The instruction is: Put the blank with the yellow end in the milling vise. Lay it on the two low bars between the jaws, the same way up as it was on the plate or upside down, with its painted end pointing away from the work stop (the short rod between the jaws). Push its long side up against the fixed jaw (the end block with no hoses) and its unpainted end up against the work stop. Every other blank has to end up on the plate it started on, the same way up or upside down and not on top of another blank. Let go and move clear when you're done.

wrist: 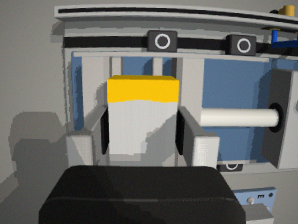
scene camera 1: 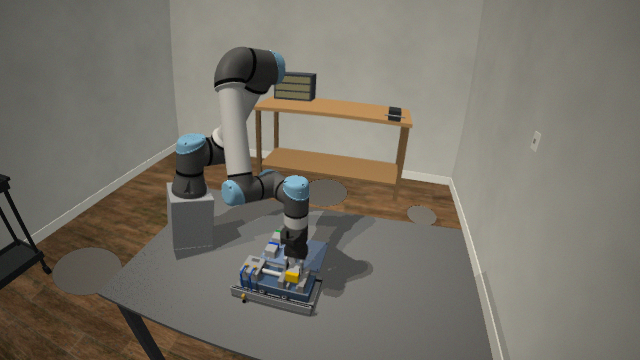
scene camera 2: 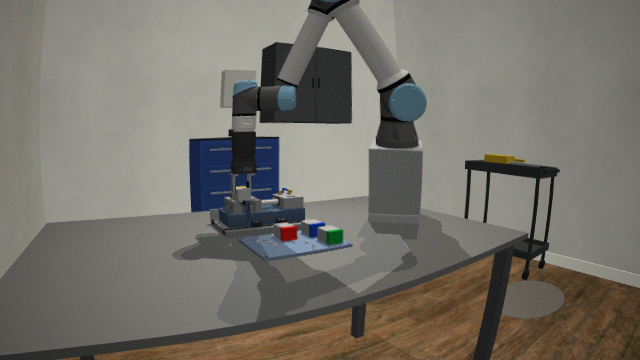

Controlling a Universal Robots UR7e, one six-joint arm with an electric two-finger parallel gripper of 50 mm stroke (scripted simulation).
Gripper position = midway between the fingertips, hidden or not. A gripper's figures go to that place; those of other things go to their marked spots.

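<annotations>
My gripper (wrist: 142, 120) is 0.16 m from the lens. There is a yellow-ended blank (wrist: 142, 109) here as well, and the blank is 0.15 m from the lens.
</annotations>
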